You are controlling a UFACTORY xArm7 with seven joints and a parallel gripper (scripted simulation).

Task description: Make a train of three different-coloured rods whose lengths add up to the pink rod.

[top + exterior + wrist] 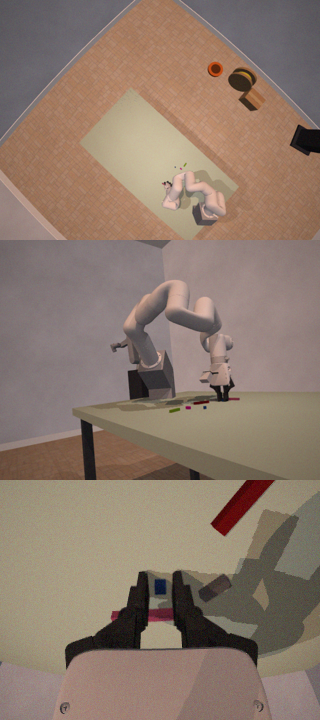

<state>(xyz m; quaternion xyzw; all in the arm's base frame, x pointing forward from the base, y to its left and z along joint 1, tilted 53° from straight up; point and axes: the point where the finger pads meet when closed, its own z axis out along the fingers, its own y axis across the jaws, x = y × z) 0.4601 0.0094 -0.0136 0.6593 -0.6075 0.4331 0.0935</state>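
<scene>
Right now my hand is 4 cm to the right of the pink rod, 2 cm short of it and 2 cm above it. Also, from my hand: grey rod (5 cm behind, 2 cm below, 1 cm to the left); then red rod (7 cm to the right, 7 cm behind, 2 cm below); then magenta rod (21 cm to the right, 5 cm behind, 2 cm below).
</scene>
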